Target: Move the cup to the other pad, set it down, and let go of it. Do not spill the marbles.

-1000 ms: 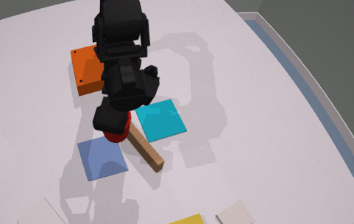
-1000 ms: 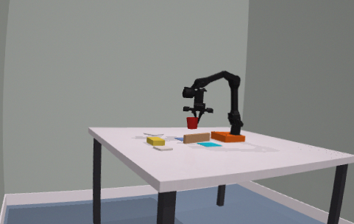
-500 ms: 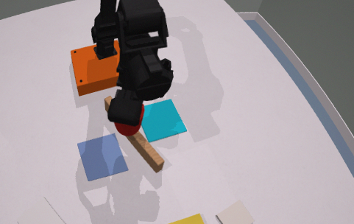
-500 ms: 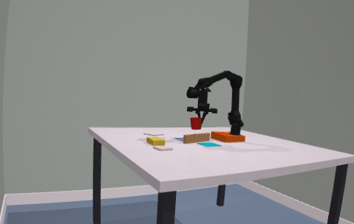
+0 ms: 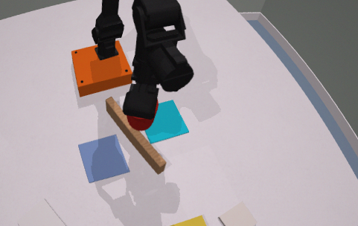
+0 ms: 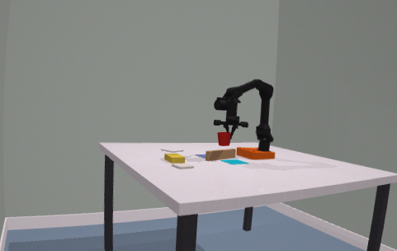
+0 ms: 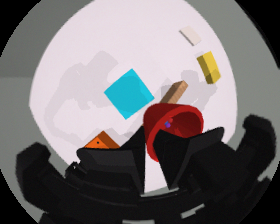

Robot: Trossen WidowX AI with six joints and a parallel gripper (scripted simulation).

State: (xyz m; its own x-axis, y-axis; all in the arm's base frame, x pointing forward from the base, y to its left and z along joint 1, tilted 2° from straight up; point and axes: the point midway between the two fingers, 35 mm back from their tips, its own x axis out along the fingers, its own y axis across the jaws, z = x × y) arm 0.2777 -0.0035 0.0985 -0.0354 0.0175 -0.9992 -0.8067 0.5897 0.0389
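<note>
Now: the wooden bar 2 cm ahead of my gripper tip, 4 cm to the right of it and 10 cm below it. Also, from my gripper tip: yellow block: 31 cm ahead, 5 cm to the right, 10 cm below; then red cup: 2 cm ahead, 2 cm to the right; then blue pad: 4 cm ahead, 13 cm to the right, 12 cm below.
</note>
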